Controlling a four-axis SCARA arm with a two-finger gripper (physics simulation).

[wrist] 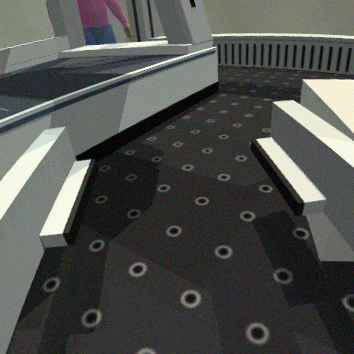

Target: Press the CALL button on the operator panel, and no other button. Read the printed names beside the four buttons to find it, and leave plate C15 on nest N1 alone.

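Frame: origin at the arm's base, x right, y ahead, z up, level; millimetres.
Where they show: gripper, between the fingertips: [171, 135].
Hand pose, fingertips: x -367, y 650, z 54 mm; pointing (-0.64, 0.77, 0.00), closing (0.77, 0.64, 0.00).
Each offset is from my fingertips to the top centre of the thing. "*": to the spot under its first point.
My gripper [171, 135] shows in the wrist view as two pale fingers with dark inner pads, one at the left and one at the right. It is shut to its narrow setting, with a gap still between the fingers and nothing held in it. Dark deck with pale rings shows through the gap. The operator panel, the CALL button, plate C15 and nest N1 do not show in this view.
A pale-walled unit [150, 92] with a dark top runs from the left edge to the upper middle. A cream block @(* dz +12, dx +54, dy +32 mm) [330, 100] stands at the right edge. A slatted grey barrier @(* dz +0, dx -48, dy +353 mm) [285, 39] crosses the back. A person in a pink top [93, 12] stands behind the unit.
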